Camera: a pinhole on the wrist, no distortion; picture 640 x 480 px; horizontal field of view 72.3 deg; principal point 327.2 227.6 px. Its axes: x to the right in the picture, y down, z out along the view. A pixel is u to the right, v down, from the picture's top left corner.
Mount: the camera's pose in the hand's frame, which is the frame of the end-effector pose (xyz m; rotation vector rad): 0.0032 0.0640 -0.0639 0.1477 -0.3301 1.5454
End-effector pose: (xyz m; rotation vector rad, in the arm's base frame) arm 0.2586 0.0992 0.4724 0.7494 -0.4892 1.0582
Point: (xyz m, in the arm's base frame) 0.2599 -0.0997 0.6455
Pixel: 371.4 179.6
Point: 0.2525 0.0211 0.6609
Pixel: 426.5 29.8
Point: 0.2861 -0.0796 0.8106
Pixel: 429.9 26.3
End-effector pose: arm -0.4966 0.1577 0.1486 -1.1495 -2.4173 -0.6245
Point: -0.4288 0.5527 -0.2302
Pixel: 580.9 170.0
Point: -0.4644 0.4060 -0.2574
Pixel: 473.6 244.1
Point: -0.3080 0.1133 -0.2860
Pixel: outside the picture
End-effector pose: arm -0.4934 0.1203 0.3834 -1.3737 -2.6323 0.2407
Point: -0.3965 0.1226 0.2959
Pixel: 589.0 405.6
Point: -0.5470 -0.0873 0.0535
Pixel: 307.0 338.4
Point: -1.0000 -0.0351 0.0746
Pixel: 88.6 78.5
